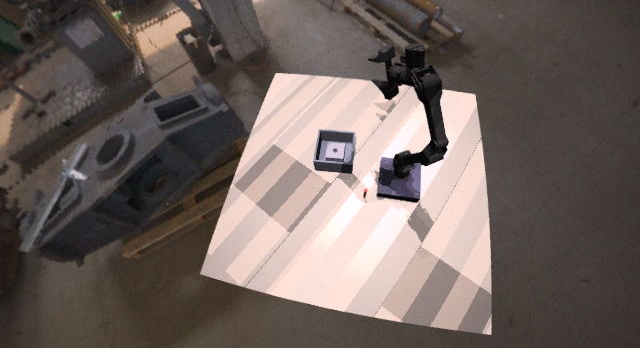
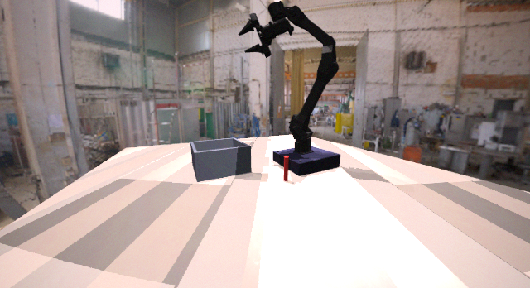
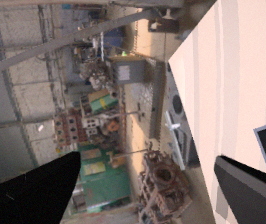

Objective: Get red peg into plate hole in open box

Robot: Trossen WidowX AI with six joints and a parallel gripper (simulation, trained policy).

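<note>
My gripper tip is now 30 mm past the red peg, 300 mm to the right of it and 470 mm above it. From my gripper tip the other things lie so: grey box: 140 mm ahead, 90 mm to the left, 480 mm below; plate: 140 mm ahead, 90 mm to the left, 460 mm below.
</note>
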